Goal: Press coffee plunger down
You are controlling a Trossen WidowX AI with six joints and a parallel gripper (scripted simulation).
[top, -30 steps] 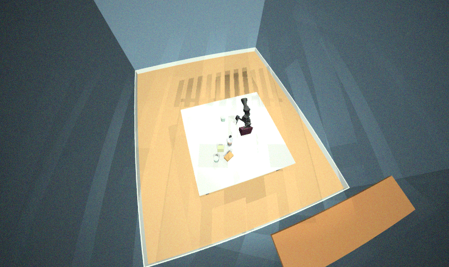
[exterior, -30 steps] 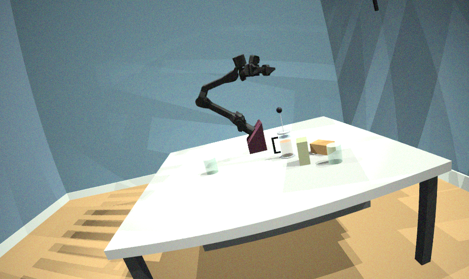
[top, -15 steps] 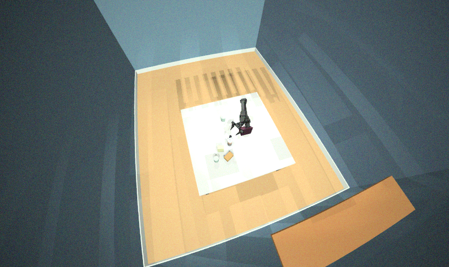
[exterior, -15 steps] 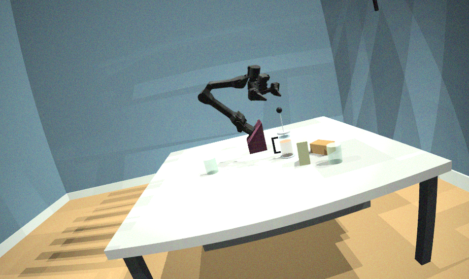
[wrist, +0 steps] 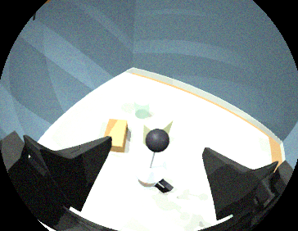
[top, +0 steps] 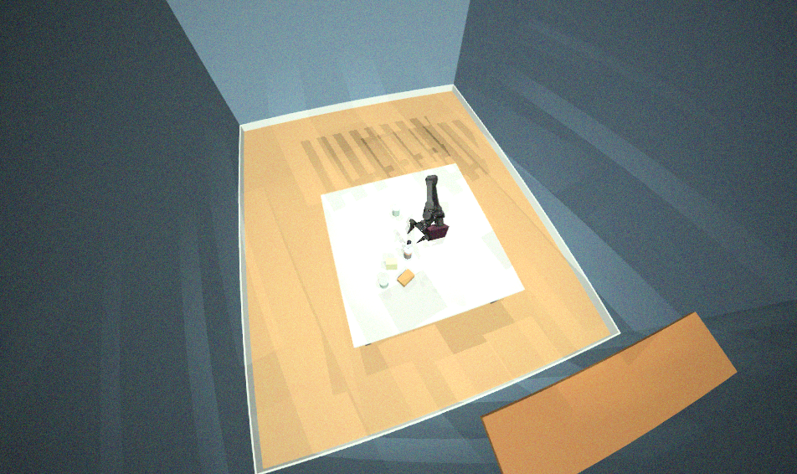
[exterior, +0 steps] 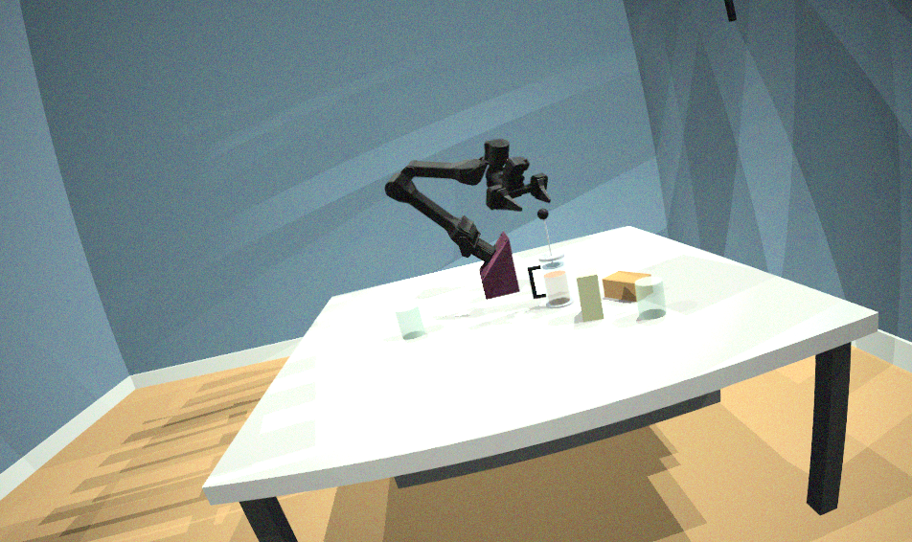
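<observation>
Right now the coffee press is 2 cm ahead of my gripper tip and 15 cm below it. The rest, counted from my gripper tip: orange box: 7 cm ahead, 19 cm to the left, 24 cm below.
</observation>
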